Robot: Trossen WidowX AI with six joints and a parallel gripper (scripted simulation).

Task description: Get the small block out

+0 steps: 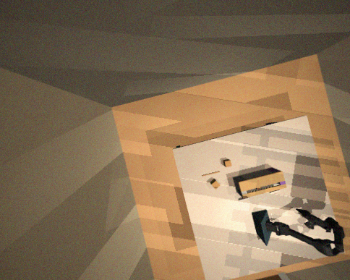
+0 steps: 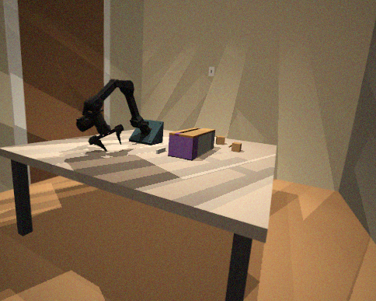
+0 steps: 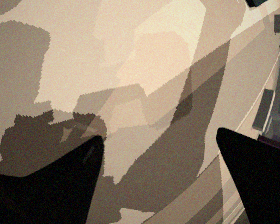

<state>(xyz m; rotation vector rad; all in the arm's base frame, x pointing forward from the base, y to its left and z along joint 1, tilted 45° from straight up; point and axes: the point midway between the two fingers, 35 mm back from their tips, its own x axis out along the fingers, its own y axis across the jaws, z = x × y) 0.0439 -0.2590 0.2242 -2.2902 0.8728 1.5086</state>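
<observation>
The box lies 29 cm ahead of my gripper tip, 32 cm to the left of it and 4 cm above it. Round my gripper tip: thin stick (46 cm ahead, 72 cm to the left, 2 cm below).
</observation>
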